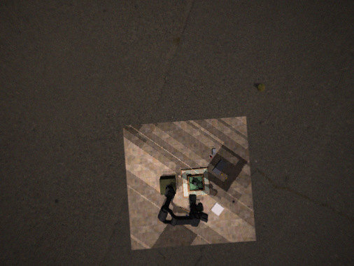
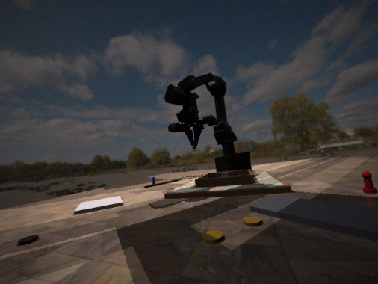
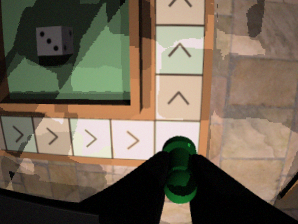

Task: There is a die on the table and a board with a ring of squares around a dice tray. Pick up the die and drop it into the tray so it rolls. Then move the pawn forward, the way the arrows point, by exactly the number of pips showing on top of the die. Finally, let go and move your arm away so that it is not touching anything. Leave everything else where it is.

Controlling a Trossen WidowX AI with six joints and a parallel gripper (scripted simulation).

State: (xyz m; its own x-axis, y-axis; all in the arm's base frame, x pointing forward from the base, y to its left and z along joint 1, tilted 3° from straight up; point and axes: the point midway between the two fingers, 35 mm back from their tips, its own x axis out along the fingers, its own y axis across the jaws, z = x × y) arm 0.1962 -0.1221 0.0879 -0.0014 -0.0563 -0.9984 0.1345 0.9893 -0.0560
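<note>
Right now the white die is 60 mm ahead of my gripper tip, 110 mm to the left of it and 120 mm below it. From my gripper tip the other things lie so: large grey slab: 350 mm ahead, 220 mm to the left, 140 mm below; then green pawn: 10 mm above; then blue pawn: 70 mm behind, 230 mm to the right, 130 mm below.
</note>
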